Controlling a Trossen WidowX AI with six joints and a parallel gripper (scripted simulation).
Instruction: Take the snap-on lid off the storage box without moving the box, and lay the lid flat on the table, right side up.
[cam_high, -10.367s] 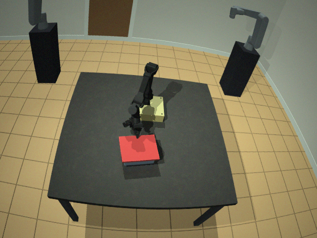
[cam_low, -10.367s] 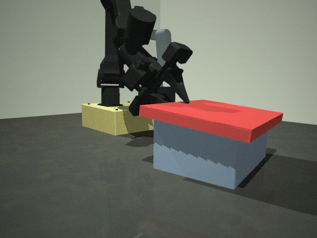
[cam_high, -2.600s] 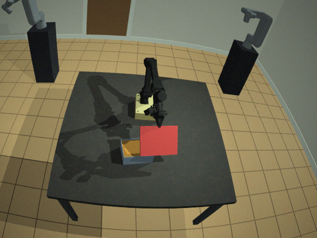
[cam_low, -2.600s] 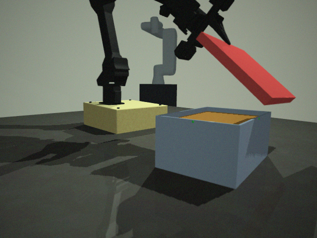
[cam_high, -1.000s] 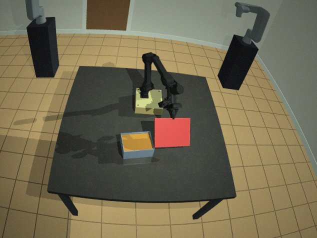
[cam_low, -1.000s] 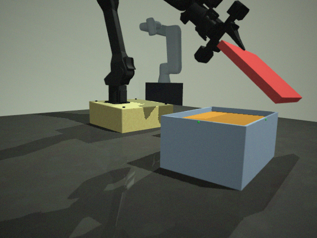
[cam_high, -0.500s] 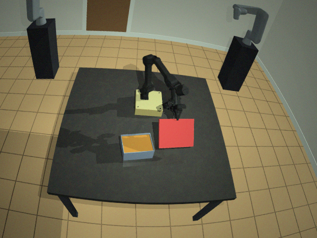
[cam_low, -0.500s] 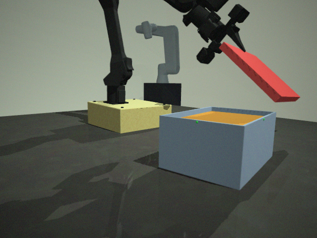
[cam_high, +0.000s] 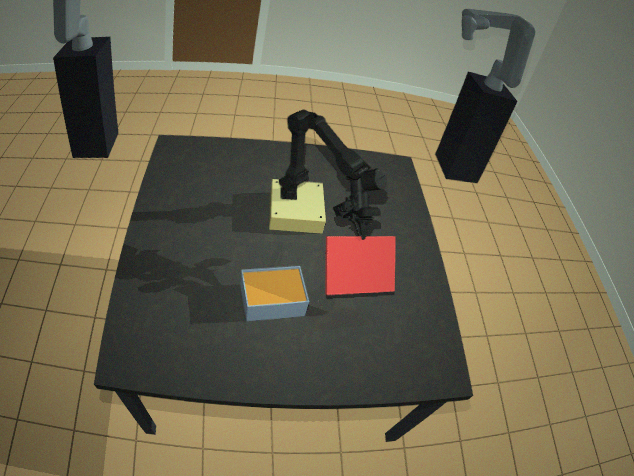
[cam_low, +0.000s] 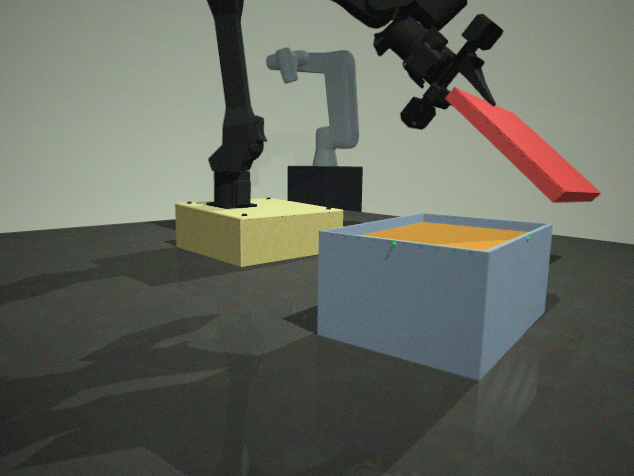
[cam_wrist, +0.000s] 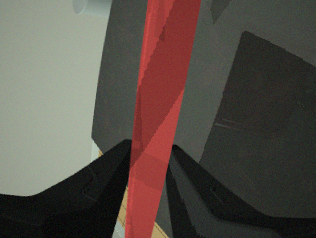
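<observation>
My gripper tip is 6 cm short of the lid and 5 cm above it. Round my gripper tip: storage box 10 cm ahead, 28 cm to the right, 18 cm below.
</observation>
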